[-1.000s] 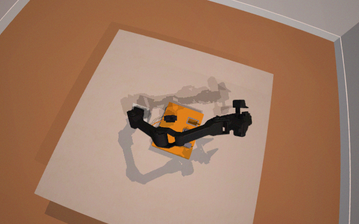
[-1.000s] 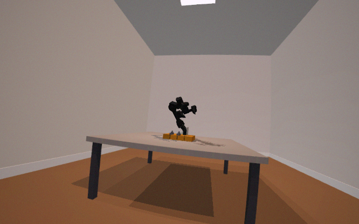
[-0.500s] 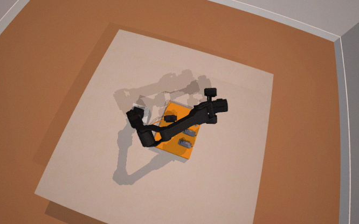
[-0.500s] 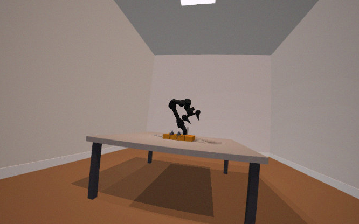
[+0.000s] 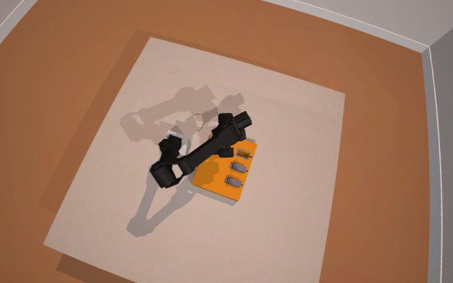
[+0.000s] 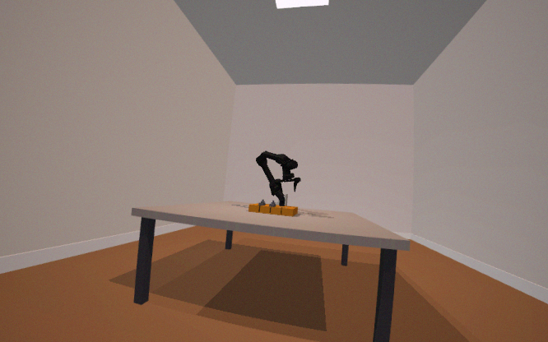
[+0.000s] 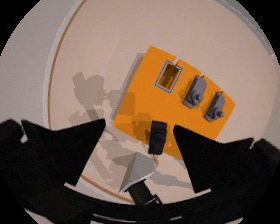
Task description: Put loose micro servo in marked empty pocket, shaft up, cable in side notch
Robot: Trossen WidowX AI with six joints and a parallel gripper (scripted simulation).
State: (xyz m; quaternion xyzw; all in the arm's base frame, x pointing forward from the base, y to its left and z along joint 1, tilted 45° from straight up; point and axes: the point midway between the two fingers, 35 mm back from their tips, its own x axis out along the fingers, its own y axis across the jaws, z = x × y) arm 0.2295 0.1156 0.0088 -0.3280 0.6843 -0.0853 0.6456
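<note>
Now: gripper tip 1 cm past the orange deck, 9 cm to the left of it and 13 cm above it.
</note>
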